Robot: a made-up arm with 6 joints.
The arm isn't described. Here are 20 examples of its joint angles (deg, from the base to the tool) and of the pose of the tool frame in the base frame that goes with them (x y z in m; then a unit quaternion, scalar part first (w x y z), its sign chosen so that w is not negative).
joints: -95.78 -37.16 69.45 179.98 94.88 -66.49
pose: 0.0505 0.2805 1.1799 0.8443 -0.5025 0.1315 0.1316
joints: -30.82 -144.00 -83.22 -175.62 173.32 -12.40
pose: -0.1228 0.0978 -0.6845 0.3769 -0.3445 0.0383 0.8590
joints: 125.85 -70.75 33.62 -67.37 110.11 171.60
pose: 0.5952 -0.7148 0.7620 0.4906 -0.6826 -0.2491 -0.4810
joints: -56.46 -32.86 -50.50 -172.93 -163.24 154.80
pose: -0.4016 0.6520 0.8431 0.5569 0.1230 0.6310 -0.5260
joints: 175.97 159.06 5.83 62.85 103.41 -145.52
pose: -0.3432 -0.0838 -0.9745 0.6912 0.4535 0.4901 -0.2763
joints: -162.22 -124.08 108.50 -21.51 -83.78 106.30
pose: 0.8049 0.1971 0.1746 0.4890 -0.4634 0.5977 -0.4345
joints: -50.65 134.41 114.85 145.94 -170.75 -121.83
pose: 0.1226 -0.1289 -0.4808 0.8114 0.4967 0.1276 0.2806
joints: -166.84 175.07 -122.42 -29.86 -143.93 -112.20
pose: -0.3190 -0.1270 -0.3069 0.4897 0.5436 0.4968 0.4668
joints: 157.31 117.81 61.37 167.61 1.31 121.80
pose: -0.6196 0.2347 -0.7557 0.0116 -0.9137 -0.4059 0.0144
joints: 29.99 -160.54 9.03 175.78 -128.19 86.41
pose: -0.4471 -0.2392 -0.8607 0.8466 0.1892 -0.0746 -0.4918
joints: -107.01 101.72 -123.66 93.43 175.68 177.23
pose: -0.1427 -0.5671 0.3438 0.1915 0.9778 -0.0853 -0.0016
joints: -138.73 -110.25 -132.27 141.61 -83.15 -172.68
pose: 0.2021 0.2293 -0.3909 0.3559 -0.8603 -0.3641 -0.0249
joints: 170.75 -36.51 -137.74 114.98 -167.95 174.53
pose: 0.4773 -0.0810 0.3789 0.4187 -0.0491 -0.0816 -0.9031
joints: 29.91 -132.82 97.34 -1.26 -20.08 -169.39
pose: -0.7851 -0.4254 0.0875 0.2961 0.4592 0.0796 -0.8337
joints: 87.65 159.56 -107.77 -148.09 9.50 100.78
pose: 0.0150 0.6916 -0.1781 0.8769 -0.3285 0.1788 0.3018
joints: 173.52 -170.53 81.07 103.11 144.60 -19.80
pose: 0.4946 -0.1345 -0.5833 0.4719 -0.2049 -0.7263 0.4558
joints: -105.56 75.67 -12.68 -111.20 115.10 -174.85
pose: -0.3483 -1.0211 0.5569 0.4817 0.0230 -0.6708 -0.5635
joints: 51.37 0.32 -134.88 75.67 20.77 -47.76
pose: -0.2935 -0.2775 0.5043 0.4270 0.1149 -0.8852 0.1446
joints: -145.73 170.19 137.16 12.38 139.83 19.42
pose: 0.1415 0.0532 -0.2868 0.3147 0.6659 0.1949 -0.6478
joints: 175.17 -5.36 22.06 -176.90 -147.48 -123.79
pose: -0.0937 -0.0170 1.2379 0.0698 0.8654 -0.4816 -0.1191
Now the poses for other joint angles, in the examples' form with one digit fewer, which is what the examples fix.
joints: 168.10 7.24 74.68 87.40 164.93 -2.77
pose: -0.460 0.048 0.935 0.564 0.638 0.408 0.329
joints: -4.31 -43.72 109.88 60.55 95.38 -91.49
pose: -0.064 0.113 0.826 0.455 -0.680 0.530 0.224
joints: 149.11 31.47 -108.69 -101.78 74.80 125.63
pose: 0.122 0.010 0.871 0.337 -0.740 -0.140 -0.565
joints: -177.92 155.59 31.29 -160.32 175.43 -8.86
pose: -0.267 -0.029 -0.884 0.969 0.013 -0.098 -0.229
